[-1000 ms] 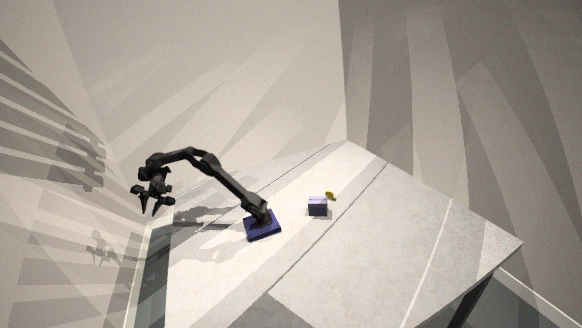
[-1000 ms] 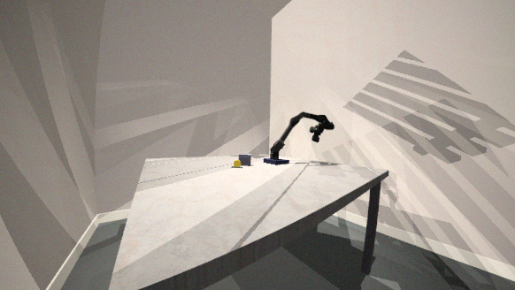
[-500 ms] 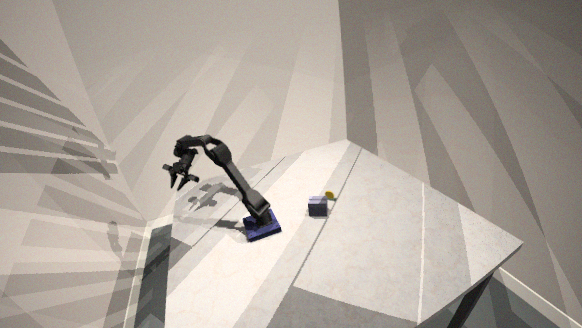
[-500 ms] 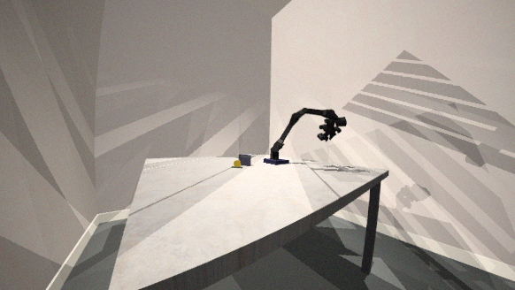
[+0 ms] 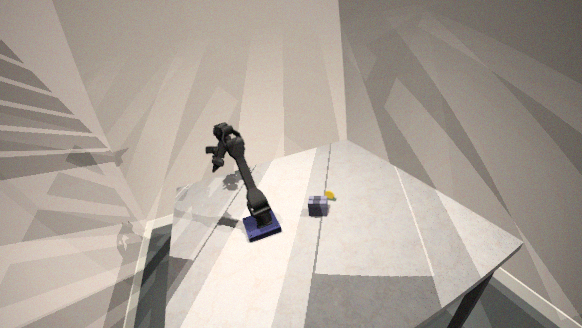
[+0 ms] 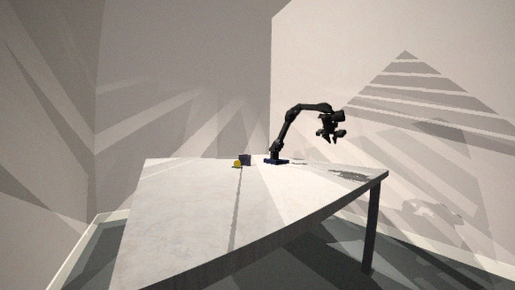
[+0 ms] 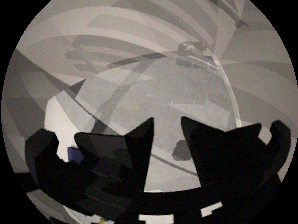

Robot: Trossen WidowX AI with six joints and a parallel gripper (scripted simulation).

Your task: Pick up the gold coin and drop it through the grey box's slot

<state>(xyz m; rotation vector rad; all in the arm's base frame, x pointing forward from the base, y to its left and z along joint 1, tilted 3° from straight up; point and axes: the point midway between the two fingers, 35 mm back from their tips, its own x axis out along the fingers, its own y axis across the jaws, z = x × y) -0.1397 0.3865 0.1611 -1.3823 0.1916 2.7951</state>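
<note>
The gold coin is 52 cm ahead of my gripper tip, 35 cm to the right of it and 14 cm below it.
</note>
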